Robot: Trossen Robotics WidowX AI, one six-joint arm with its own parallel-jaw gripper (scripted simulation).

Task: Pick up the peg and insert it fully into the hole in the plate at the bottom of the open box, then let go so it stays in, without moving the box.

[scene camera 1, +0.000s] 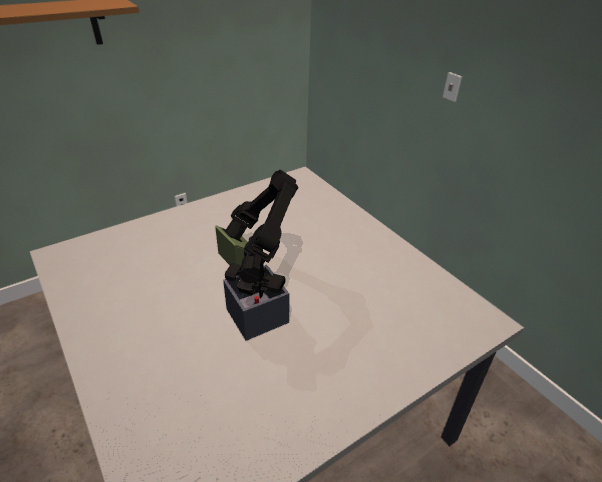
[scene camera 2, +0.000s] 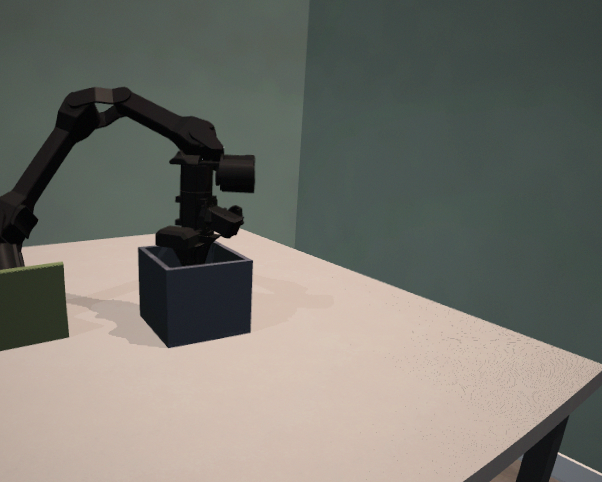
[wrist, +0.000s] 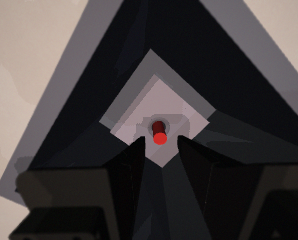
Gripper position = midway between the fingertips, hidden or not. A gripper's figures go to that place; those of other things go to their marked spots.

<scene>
The gripper (wrist: 161, 140) is 0.11 m from the lens. A box (wrist: 228, 68) is 0.09 m from the lens. A light grey plate (wrist: 157, 102) is 0.14 m from the lens. The marked spots on the box and the light grey plate are 0.08 m apart.
</scene>
